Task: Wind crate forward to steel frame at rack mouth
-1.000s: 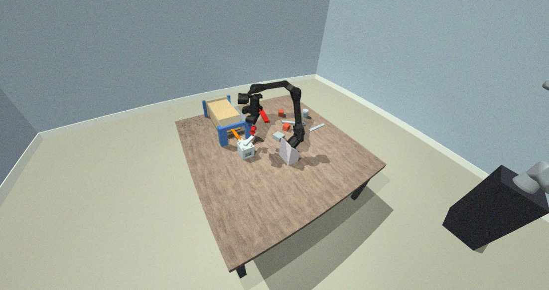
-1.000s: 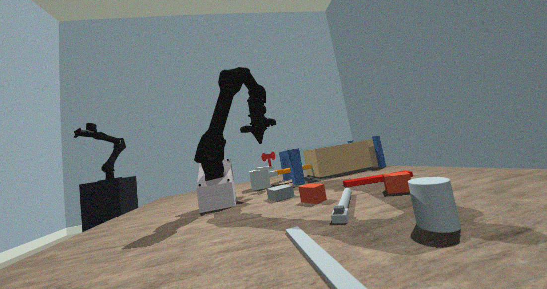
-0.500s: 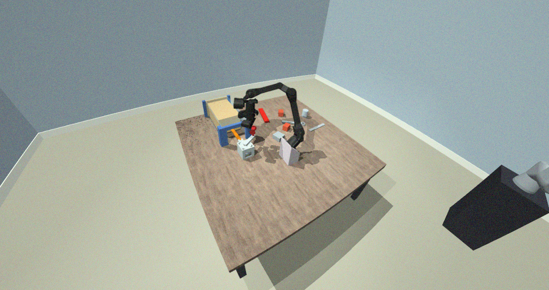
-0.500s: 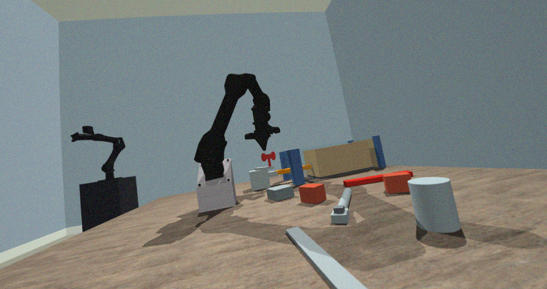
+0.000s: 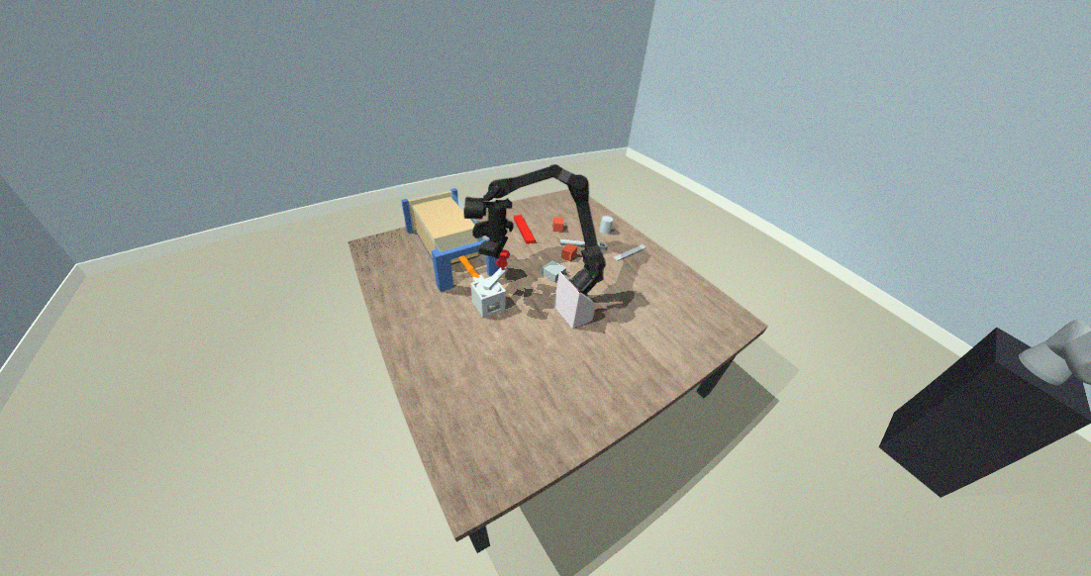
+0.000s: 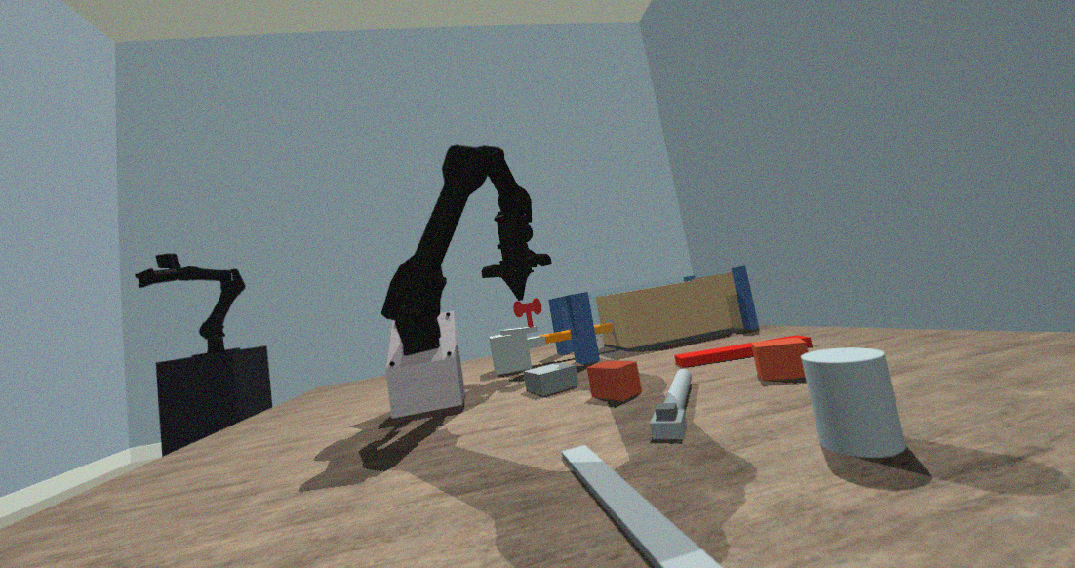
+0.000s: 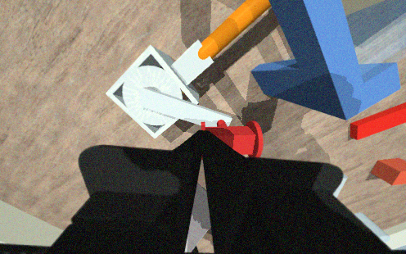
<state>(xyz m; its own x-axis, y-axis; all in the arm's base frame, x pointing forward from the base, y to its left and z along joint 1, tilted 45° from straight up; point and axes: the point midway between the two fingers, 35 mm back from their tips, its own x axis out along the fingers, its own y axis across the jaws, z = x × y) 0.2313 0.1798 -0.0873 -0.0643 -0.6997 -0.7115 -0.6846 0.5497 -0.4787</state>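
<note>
My gripper tip is 40 mm above the red knob, 30 mm to the left of it and 10 mm short of it. The rest, counted from my gripper tip: blue steel frame (120 mm ahead, 60 mm below, 50 mm to the left); winch handle (70 mm below, 10 mm behind); grey winch (140 mm below, 60 mm behind, 50 mm to the left).
</note>
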